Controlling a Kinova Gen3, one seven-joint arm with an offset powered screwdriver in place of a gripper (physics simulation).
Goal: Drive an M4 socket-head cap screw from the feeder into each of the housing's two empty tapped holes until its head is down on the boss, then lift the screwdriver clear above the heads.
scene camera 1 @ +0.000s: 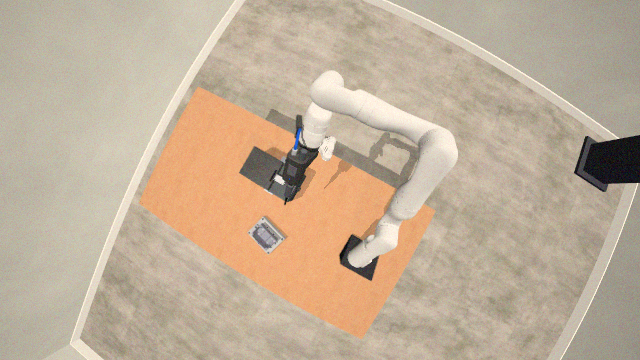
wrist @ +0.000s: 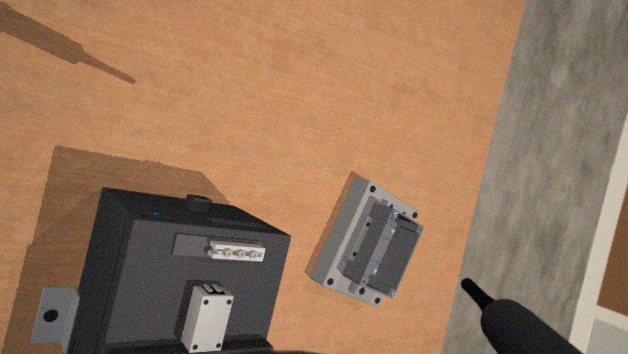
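My screwdriver [scene camera 1: 285, 202] [wrist: 467, 285] has a thin black bit; no screw shows on its tip. In the scene view the tip is beside the feeder's edge, high above the table by its shadow. The black feeder [scene camera 1: 259, 164] [wrist: 155, 280] has a pale rail [wrist: 237, 251] on top, with several small screw heads in it. The grey housing [scene camera 1: 255, 230] [wrist: 345, 220] lies apart from the feeder. Its flange shows dark holes at the corners, and small bright screw heads show on the dark inner part. Which holes are the two empty tapped ones, I cannot tell.
The wooden table [scene camera 1: 190, 165] [wrist: 300, 100] carries the feeder, the housing and the arm's black base [scene camera 1: 347, 250]. A white block [wrist: 210, 320] stands on the feeder, and a grey bracket [wrist: 50, 300] sticks out of its side. The table edge is beyond the housing.
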